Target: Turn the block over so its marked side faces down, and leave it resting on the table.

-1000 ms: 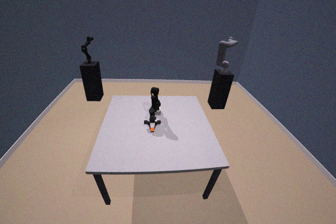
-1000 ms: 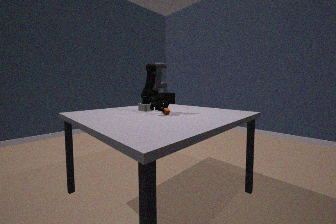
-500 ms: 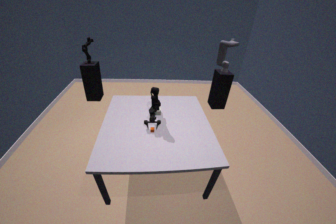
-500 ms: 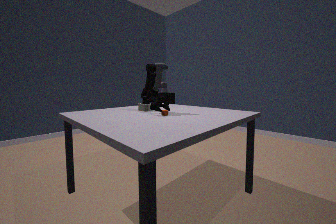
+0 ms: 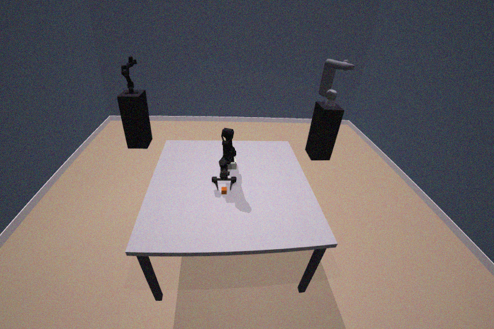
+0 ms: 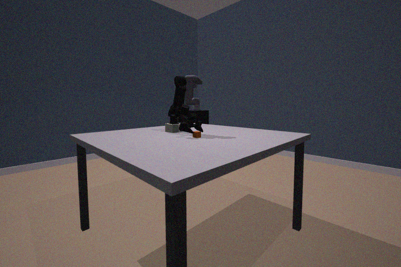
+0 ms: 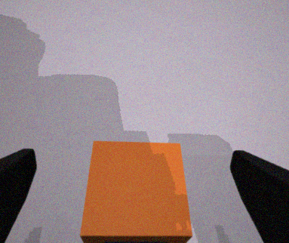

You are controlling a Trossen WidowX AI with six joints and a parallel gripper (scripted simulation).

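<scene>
My gripper tip is now 20 mm past the orange block and 20 mm above it.
</scene>
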